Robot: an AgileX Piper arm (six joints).
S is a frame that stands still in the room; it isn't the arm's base.
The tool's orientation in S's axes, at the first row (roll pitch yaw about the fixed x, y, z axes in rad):
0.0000 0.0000 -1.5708
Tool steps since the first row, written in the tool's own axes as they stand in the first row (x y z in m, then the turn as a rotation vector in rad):
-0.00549 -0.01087 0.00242 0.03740 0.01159 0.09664
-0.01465 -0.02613 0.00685 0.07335 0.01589 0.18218
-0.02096 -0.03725 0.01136 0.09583 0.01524 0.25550
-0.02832 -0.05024 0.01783 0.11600 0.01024 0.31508
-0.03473 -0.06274 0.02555 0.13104 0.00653 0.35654
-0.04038 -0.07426 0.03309 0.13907 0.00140 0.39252
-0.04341 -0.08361 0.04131 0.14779 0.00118 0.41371
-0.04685 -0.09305 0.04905 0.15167 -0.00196 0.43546
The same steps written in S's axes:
-0.01087 0.00549 0.00242 0.01159 -0.03740 0.09664
-0.02613 0.01465 0.00685 0.01589 -0.07335 0.18218
-0.03725 0.02096 0.01136 0.01524 -0.09583 0.25550
-0.05024 0.02832 0.01783 0.01024 -0.11600 0.31508
-0.06274 0.03473 0.02555 0.00653 -0.13104 0.35654
-0.07426 0.04038 0.03309 0.00140 -0.13907 0.39252
-0.08361 0.04341 0.04131 0.00118 -0.14779 0.41371
-0.09305 0.04685 0.04905 -0.00196 -0.15167 0.43546

